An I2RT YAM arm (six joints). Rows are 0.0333 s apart.
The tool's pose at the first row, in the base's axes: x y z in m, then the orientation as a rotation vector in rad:
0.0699 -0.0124 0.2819 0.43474 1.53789 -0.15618
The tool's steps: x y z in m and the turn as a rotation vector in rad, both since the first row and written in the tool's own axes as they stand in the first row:
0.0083 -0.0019 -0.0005 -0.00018 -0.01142 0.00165
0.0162 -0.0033 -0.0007 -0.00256 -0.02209 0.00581
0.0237 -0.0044 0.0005 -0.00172 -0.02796 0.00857
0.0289 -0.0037 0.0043 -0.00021 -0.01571 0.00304
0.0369 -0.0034 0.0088 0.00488 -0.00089 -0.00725
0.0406 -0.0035 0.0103 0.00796 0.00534 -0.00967
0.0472 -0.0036 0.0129 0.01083 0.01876 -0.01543
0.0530 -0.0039 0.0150 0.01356 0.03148 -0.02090
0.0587 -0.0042 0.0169 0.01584 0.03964 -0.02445
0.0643 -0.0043 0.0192 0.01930 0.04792 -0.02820
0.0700 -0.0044 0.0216 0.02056 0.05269 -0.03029
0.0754 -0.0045 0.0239 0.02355 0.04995 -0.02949
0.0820 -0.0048 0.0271 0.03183 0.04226 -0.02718
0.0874 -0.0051 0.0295 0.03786 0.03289 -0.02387
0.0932 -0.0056 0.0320 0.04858 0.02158 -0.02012
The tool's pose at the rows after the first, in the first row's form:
0.0691 -0.0125 0.2734 0.43429 1.52629 -0.15700
0.0687 -0.0124 0.2654 0.43412 1.51488 -0.15402
0.0697 -0.0126 0.2578 0.43607 1.50844 -0.15368
0.0737 -0.0124 0.2527 0.43474 1.52175 -0.15674
0.0783 -0.0124 0.2448 0.43295 1.53864 -0.16577
0.0799 -0.0124 0.2411 0.43438 1.54526 -0.16883
0.0825 -0.0123 0.2345 0.43407 1.55974 -0.17292
0.0846 -0.0124 0.2287 0.43375 1.57346 -0.17683
0.0865 -0.0124 0.2230 0.43393 1.58226 -0.17979
0.0888 -0.0124 0.2174 0.43491 1.59119 -0.18380
0.0912 -0.0124 0.2117 0.43494 1.59634 -0.18549
0.0936 -0.0124 0.2063 0.43757 1.59339 -0.18774
0.0967 -0.0127 0.1997 0.44490 1.58507 -0.19390
0.0990 -0.0129 0.1942 0.45097 1.57491 -0.19783
0.1014 -0.0133 0.1884 0.46080 1.56258 -0.20543

